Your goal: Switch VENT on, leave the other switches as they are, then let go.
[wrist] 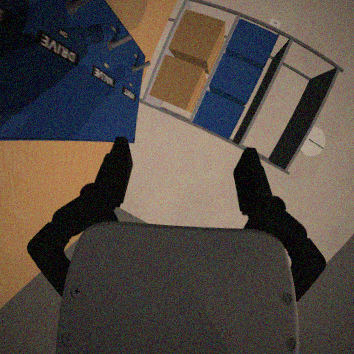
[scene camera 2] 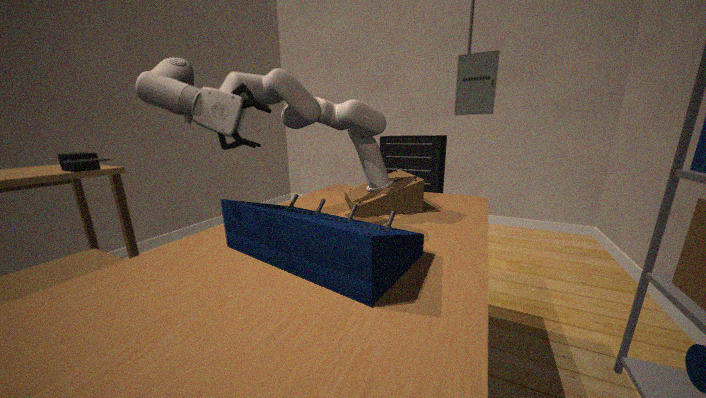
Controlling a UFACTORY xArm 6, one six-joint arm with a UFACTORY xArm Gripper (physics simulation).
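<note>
My gripper [wrist: 185, 154], visible. Blue switch panel [scene camera 2: 360, 260], also wrist view [wrist: 70, 82].
</note>
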